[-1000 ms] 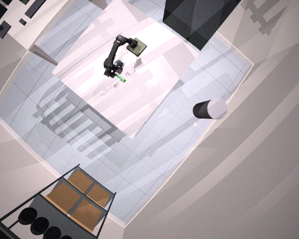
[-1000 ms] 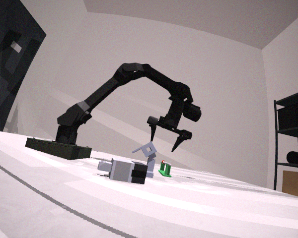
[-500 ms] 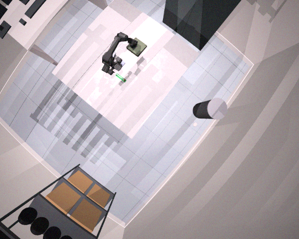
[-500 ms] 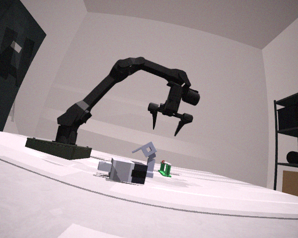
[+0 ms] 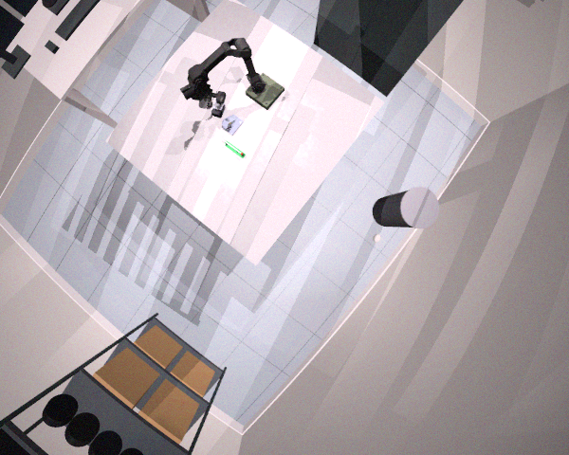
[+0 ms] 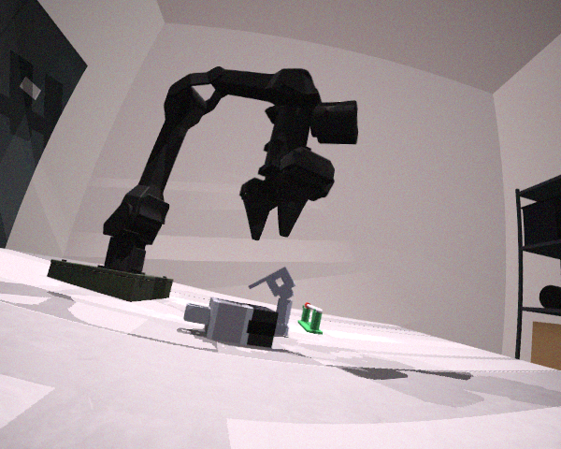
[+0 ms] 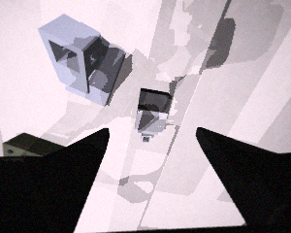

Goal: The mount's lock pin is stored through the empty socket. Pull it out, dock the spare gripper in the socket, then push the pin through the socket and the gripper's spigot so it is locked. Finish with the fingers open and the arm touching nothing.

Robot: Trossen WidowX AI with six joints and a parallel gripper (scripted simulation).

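Now: gripper tip 120 mm above the spare gripper, 20 mm to the left of it and 20 mm past it. Round my gripper tip: mount socket: 120 mm to the left, 90 mm below; then green stand: 240 mm to the left, 110 mm below, 80 mm ahead.
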